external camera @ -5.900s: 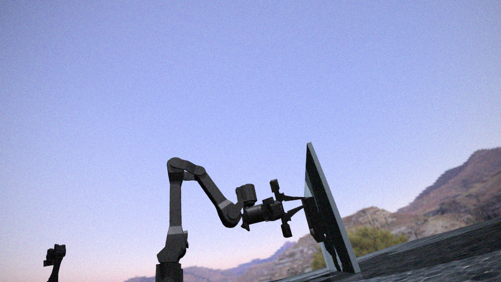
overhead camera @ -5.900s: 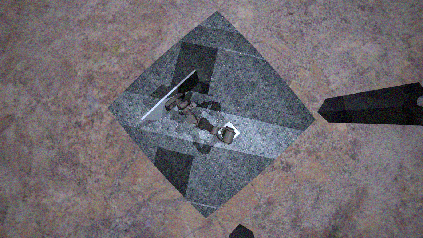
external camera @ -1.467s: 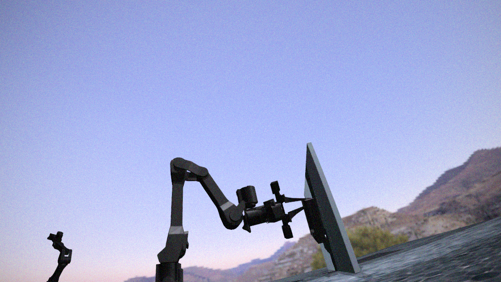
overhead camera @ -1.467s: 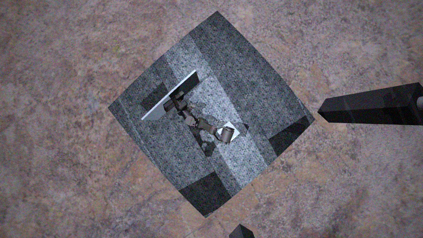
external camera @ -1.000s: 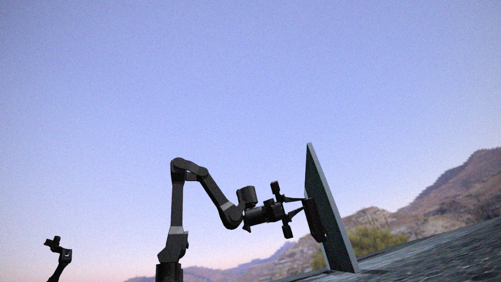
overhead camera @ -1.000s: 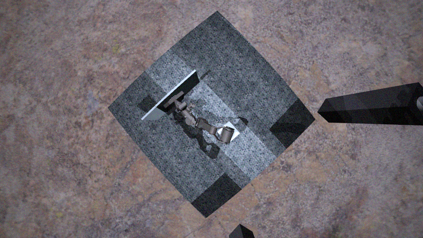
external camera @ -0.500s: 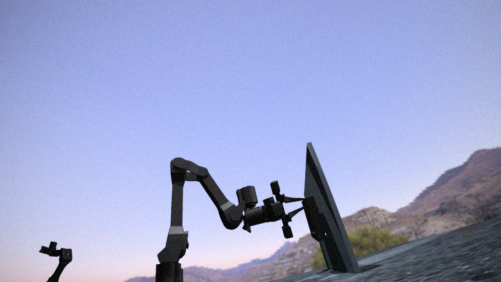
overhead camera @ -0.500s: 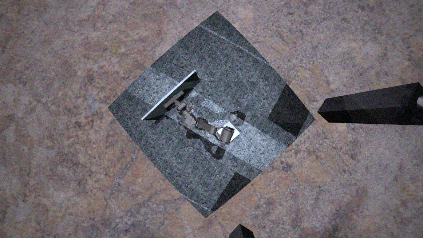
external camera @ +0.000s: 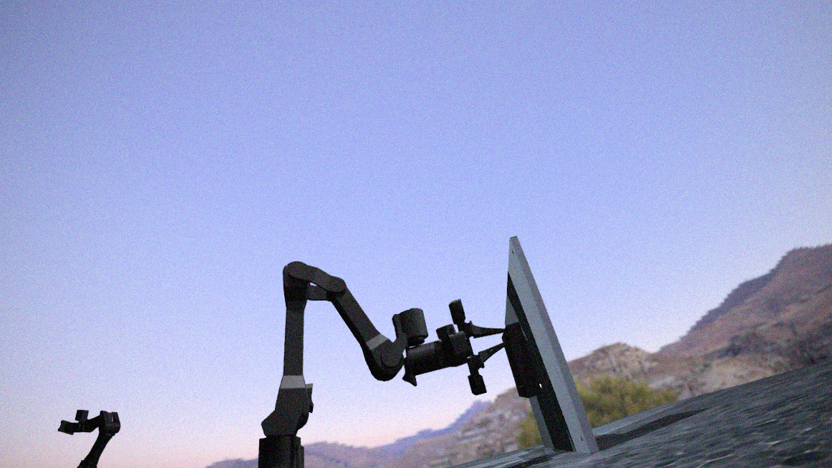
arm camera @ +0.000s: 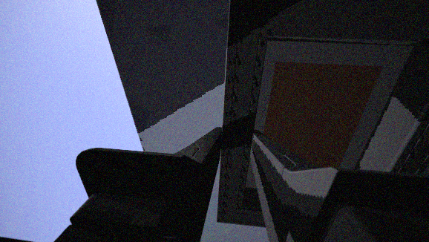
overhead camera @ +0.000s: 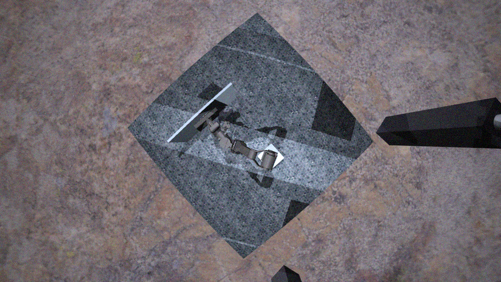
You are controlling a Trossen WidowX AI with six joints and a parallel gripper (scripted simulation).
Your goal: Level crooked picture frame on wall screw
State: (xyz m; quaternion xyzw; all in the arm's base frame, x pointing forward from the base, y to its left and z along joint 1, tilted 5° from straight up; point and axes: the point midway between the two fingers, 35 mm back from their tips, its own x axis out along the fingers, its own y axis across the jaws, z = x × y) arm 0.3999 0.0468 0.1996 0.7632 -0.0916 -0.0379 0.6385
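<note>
Right now the picture frame is 1 cm ahead of my gripper tip, 1 cm to the left of it and 5 cm below it. From my gripper tip the other things lie so: wall panel: 2 cm ahead, 7 cm below.
</note>
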